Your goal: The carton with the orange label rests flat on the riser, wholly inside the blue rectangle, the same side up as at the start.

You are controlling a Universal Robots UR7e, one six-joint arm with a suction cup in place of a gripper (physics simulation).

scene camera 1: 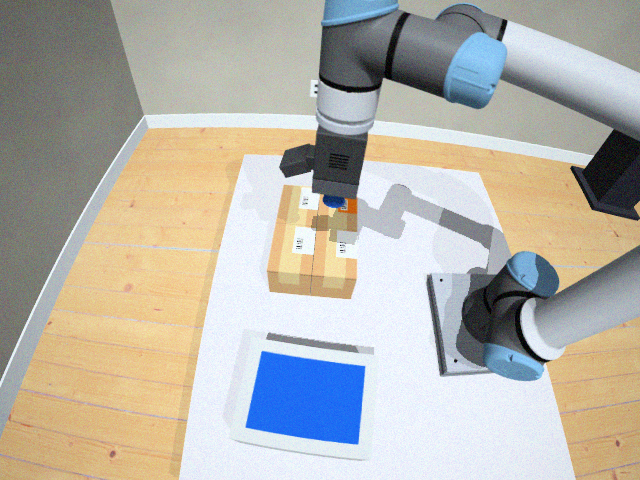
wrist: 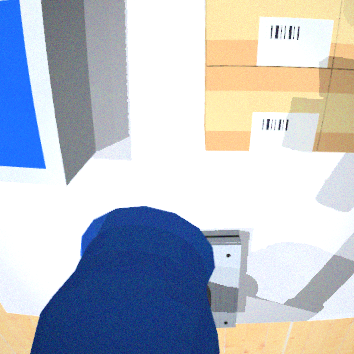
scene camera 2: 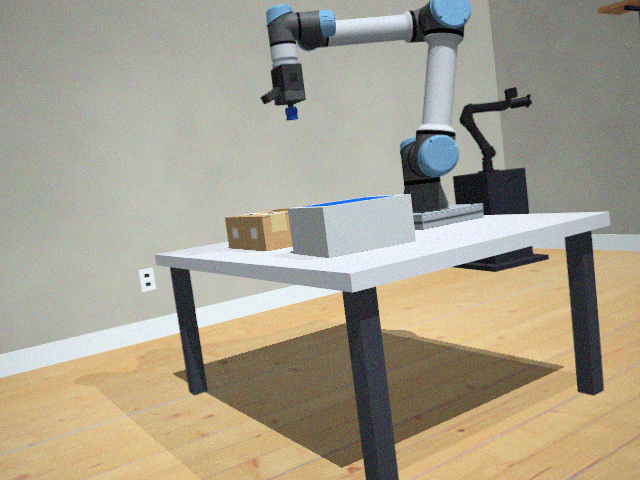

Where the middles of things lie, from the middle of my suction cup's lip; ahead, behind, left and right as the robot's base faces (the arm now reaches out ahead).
Scene:
Now: the riser [scene camera 1: 300,399] 32 cm below my suction cup, 25 cm to the left of it and 1 cm behind it.

